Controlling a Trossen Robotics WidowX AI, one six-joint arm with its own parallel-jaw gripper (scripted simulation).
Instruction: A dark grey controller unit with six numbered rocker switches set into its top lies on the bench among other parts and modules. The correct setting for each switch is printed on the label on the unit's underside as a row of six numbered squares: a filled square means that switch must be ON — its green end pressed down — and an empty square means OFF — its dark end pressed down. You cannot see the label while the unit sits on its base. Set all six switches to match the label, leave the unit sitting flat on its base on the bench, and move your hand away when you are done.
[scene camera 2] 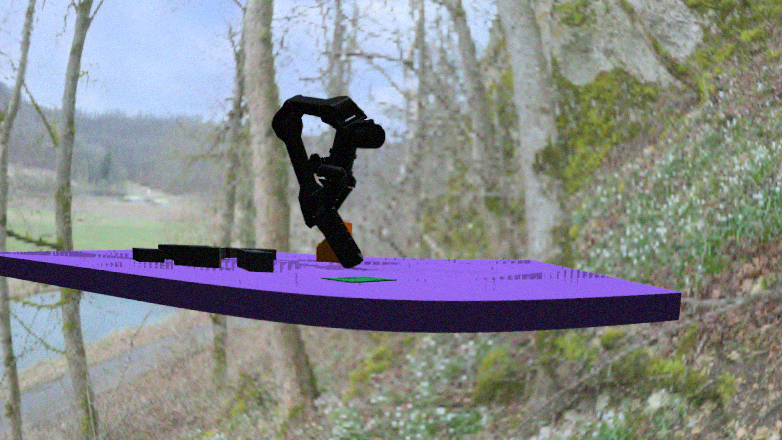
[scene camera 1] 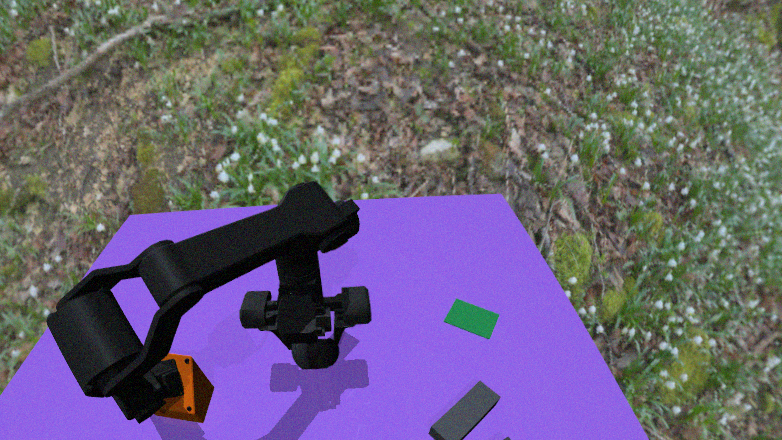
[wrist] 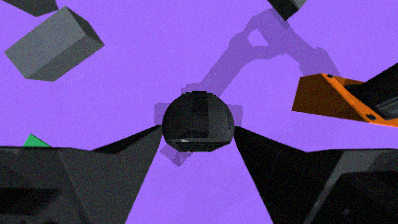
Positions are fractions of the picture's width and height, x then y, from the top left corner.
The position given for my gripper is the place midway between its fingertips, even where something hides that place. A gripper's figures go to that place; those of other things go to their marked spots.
Scene:
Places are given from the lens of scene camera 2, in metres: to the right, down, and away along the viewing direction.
my gripper (scene camera 2: 0.42, 0.49): -0.14, -0.01, 1.20
dark grey block (scene camera 2: 0.32, 0.59): -0.26, 0.07, 0.90

